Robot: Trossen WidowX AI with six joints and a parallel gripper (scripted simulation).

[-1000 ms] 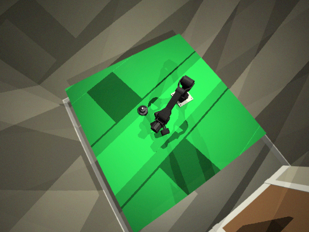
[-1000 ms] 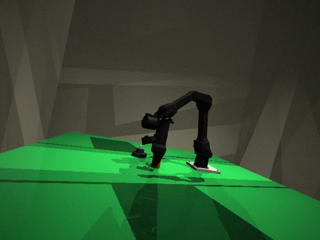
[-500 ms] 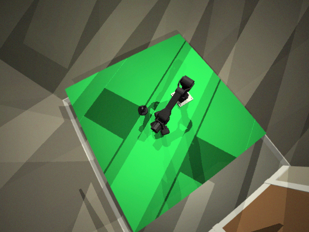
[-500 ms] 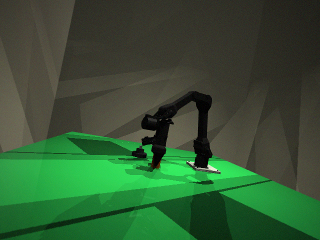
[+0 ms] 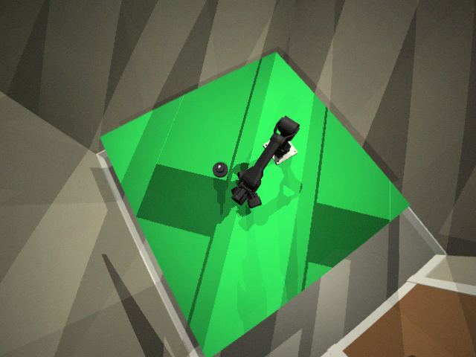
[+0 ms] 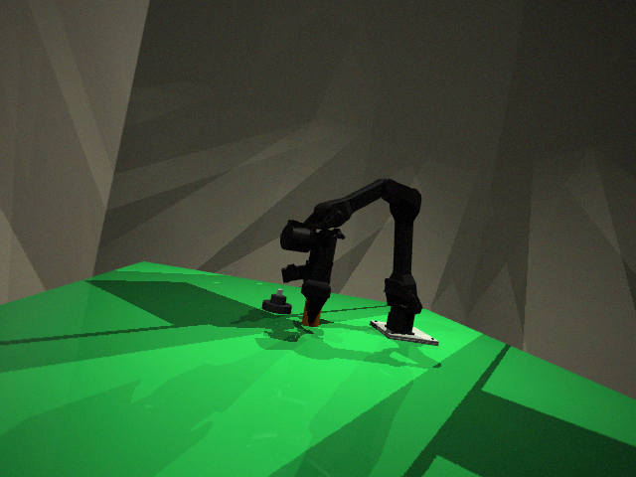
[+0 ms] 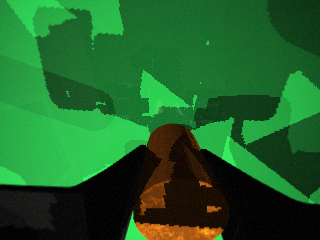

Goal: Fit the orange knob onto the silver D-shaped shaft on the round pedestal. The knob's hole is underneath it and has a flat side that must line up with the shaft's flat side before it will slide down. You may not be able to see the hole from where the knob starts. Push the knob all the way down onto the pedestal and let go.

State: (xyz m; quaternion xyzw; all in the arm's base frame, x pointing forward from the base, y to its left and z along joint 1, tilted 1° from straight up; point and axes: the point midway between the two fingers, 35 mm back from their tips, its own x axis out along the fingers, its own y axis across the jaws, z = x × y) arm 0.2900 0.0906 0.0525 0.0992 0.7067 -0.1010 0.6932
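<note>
The round pedestal is 50 mm ahead of my gripper tip and 200 mm to the right of it. The rest, counted from my gripper tip: orange knob: 30 mm above.
</note>
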